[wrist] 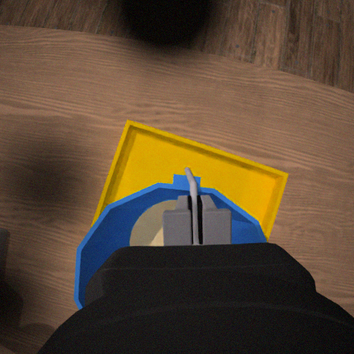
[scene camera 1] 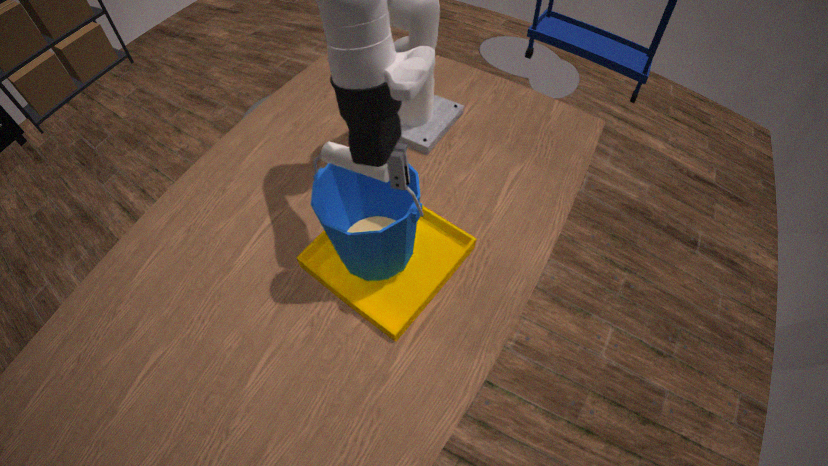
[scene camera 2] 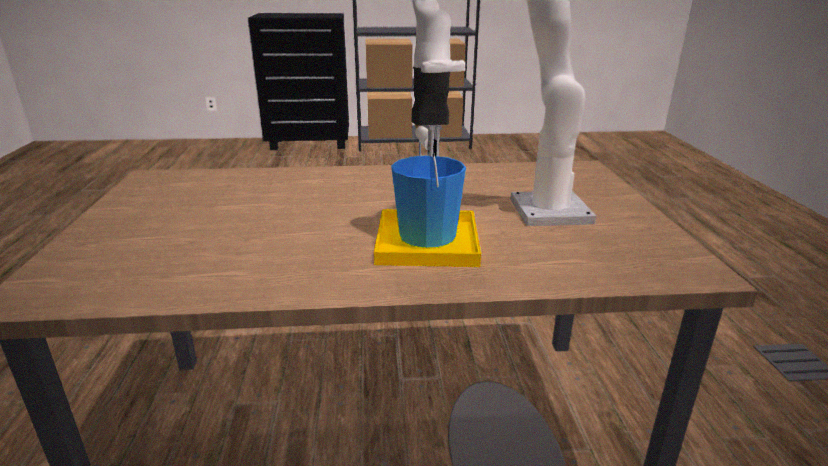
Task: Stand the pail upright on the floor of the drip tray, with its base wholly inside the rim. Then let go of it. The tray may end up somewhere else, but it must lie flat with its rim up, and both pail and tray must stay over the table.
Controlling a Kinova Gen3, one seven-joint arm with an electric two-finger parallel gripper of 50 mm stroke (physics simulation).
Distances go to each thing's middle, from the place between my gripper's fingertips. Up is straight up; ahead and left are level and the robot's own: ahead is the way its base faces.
Right now the yellow drip tray (scene camera 1: 440,247) is 210 mm below my hand and 40 mm to the right of it.
